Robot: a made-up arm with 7 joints.
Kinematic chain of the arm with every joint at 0, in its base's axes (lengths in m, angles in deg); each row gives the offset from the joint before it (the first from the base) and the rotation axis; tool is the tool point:
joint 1: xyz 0 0 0.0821 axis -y
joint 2: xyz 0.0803 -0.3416 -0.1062 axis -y
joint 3: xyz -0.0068 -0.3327 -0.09 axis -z
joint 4: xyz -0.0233 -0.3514 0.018 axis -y
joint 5: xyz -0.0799 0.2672 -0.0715 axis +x
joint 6: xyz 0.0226 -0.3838 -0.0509 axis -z
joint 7: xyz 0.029 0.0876 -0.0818 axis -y
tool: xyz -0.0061 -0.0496 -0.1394
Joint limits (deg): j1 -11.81..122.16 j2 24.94..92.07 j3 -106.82..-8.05 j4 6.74..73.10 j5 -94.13..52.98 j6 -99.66..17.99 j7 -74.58..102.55
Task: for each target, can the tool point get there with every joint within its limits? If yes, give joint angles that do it. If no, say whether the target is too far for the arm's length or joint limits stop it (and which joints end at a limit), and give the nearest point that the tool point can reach.
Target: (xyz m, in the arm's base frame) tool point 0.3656 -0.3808 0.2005
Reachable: yes | joints 25.92 72.13 -89.26 56.66 39.54 -50.98 66.02
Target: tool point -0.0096 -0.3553 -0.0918
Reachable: no: joint limits stop it (at a limit: joint 1, joint 2, joint 3, joint 4, joint 5) | nearest point 0.0781 -0.3047 -0.1671 | short by 0.126 m
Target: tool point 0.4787 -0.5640 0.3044
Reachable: yes | joints 23.10 47.10 -84.65 21.69 -0.11 -14.65 84.58
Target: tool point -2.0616 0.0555 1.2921
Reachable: no: too far | nearest point -0.5427 -0.4968 0.5111 | short by 1.795 m
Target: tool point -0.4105 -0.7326 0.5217
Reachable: yes | joints 91.70 80.91 -69.08 60.00 -7.95 -83.17 -33.73
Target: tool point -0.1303 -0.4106 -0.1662
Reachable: no: joint limits stop it (at a limit: joint 1, joint 2, joint 3, joint 4, joint 6) | nearest point -0.1485 -0.5015 -0.1281 | short by 0.100 m
